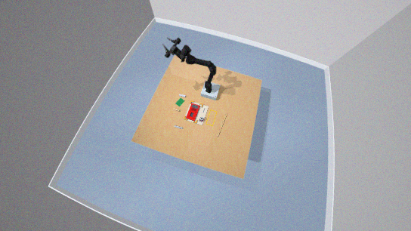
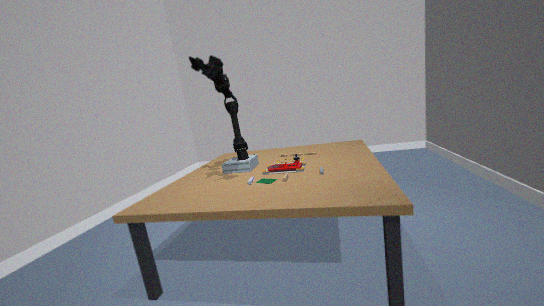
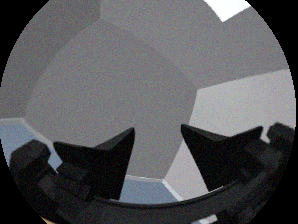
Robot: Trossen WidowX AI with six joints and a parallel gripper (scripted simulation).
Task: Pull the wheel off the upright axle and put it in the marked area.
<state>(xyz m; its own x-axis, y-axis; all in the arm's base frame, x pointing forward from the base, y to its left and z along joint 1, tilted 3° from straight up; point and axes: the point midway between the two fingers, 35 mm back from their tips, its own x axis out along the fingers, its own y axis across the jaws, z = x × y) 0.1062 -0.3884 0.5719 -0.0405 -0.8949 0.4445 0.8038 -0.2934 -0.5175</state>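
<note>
My gripper tip is 630 mm above the wheel, 500 mm to the right of it and 280 mm short of it. Also, from my gripper tip: green plate (670 mm below, 200 mm ahead, 160 mm to the left); then long thin rod (740 mm to the left, 660 mm below, 230 mm ahead).
</note>
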